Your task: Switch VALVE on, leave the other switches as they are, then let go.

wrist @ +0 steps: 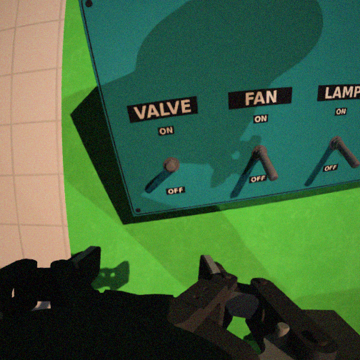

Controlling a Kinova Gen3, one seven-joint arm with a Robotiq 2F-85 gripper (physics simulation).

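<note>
The teal panel (200, 197) carries labelled toggle switches. The VALVE lever (171, 165) at the left shows almost end-on, its round tip between its ON and OFF labels; it does not lean down over OFF as its neighbours do. The FAN lever (266, 164) and the LAMP lever (346, 152), at the right edge, lean down towards OFF. My gripper (149, 263) is open and empty, its fingertips wide apart at the bottom of the wrist view, below the panel's lower edge in the picture and apart from all the levers.
The panel stands on a green surface (200, 240). A pale tiled area (32, 150) lies along the left. The arm's shadow falls across the upper panel, and a finger's shadow lies near the FAN switch. The panel runs out of view at the top and right.
</note>
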